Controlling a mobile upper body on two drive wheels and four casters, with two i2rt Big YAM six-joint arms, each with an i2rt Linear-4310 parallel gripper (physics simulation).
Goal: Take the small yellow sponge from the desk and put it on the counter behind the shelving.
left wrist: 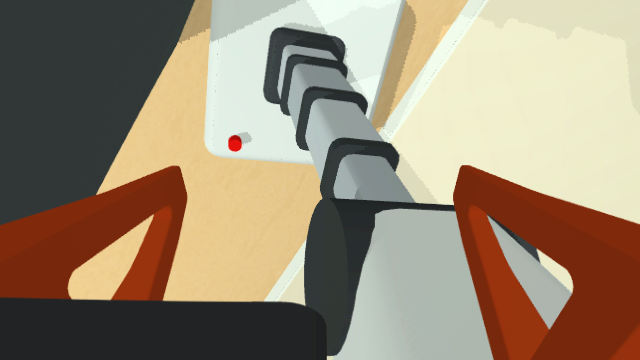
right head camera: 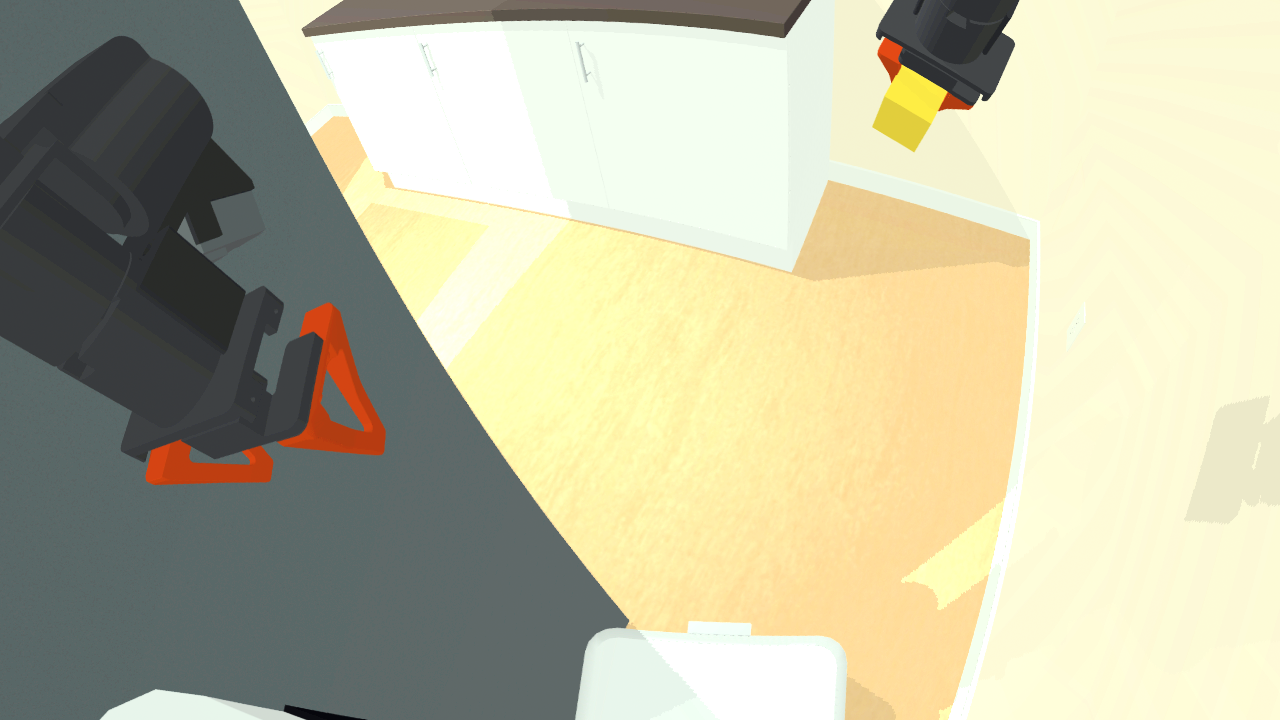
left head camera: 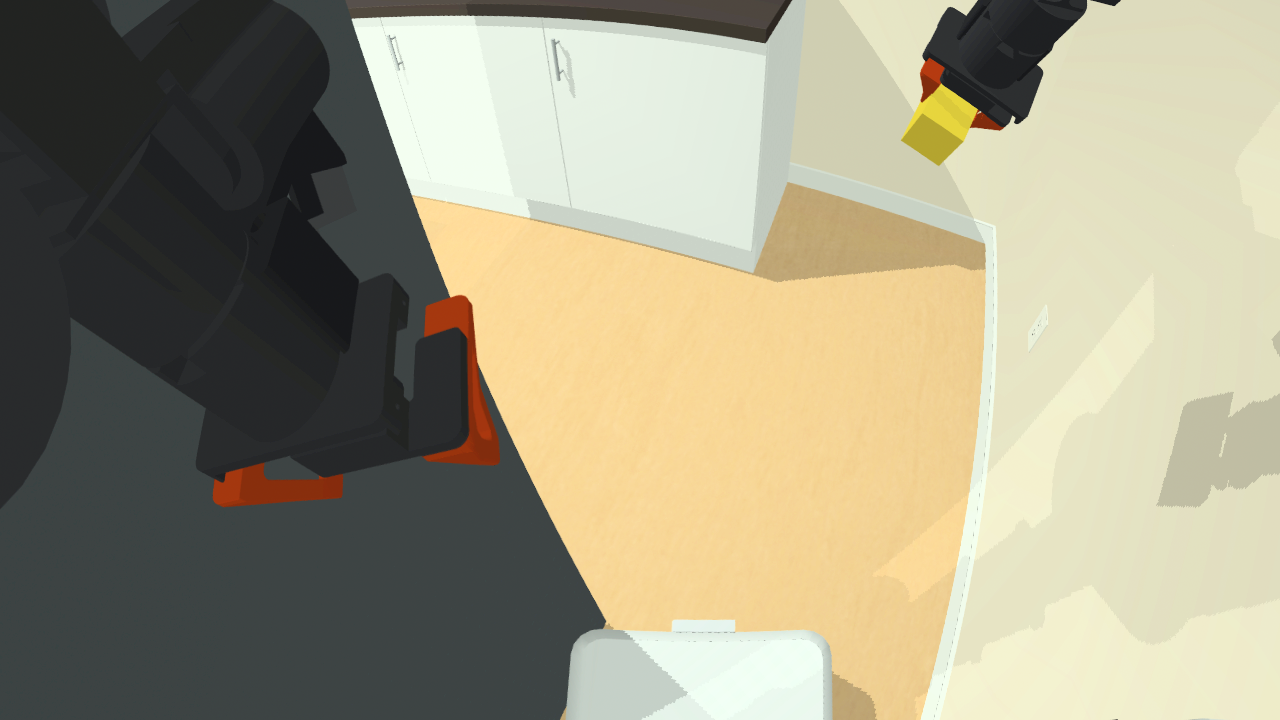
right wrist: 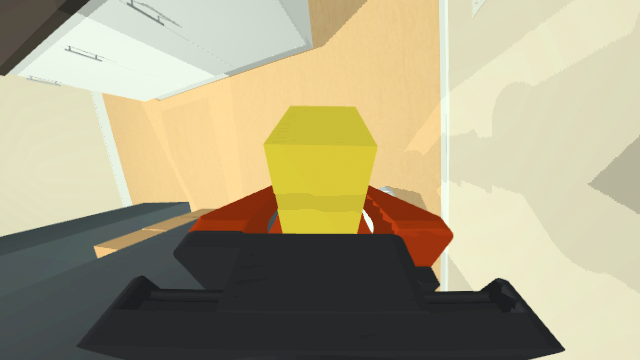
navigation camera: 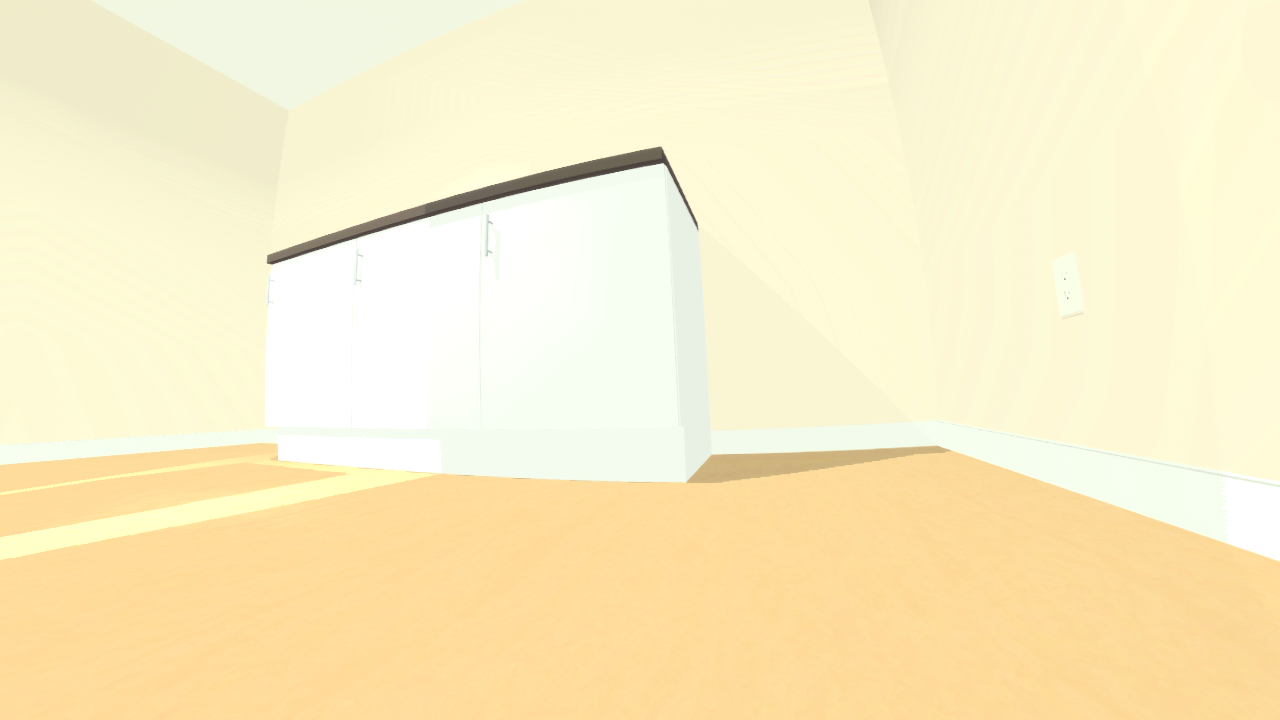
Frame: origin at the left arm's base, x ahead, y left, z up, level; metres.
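Seen in the pictures: left gripper, fingertip midpoint: (left wrist: 320, 181) (right head camera: 322, 458) (left head camera: 412, 470); right gripper, fingertip midpoint: (right head camera: 916, 93) (left head camera: 942, 110) (right wrist: 320, 180).
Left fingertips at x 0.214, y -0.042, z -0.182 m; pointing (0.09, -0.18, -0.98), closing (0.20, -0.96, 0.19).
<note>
Pixels of each thing's middle, then the offset from my left fingertips to it.
- small yellow sponge, body centre: (right wrist: 320, 190) (right head camera: 920, 86) (left head camera: 948, 104) 0.385 m ahead, 0.388 m right, 0.016 m down
- outlet, body centre: (navigation camera: 1067, 284) (right head camera: 1075, 326) (left head camera: 1037, 328) 0.768 m ahead, 1.045 m right, 0.827 m down
The small yellow sponge (left head camera: 932, 136) (right head camera: 904, 118) (right wrist: 320, 165) is held between the fingers of my right gripper (left head camera: 959, 105) (right head camera: 921, 85) (right wrist: 320, 180), high above the floor. My left gripper (left head camera: 384, 481) (right head camera: 304, 463) (left wrist: 320, 181) is open and empty, in front of the shelving's dark grey side in the head views. The counter (left head camera: 581, 10) (right head camera: 572, 14) (right wrist: 30, 30) (navigation camera: 483, 191) has a dark brown top over white cabinet doors and stands ahead. Most of its top is cut off or hidden. The dark grey shelving (left head camera: 268, 617) (right head camera: 465, 573) (left wrist: 75, 75) (right wrist: 40, 300) fills the left side.
A cream wall (left head camera: 1118, 179) (right head camera: 1145, 179) (navigation camera: 1074, 161) with an outlet (left head camera: 1037, 327) (navigation camera: 1067, 284) runs along the right. My white base (left head camera: 769, 680) (right head camera: 626, 680) (left wrist: 240, 100) stands between shelving and wall. Tan boxes (right wrist: 145, 235) sit by the shelving in the right wrist view.
</note>
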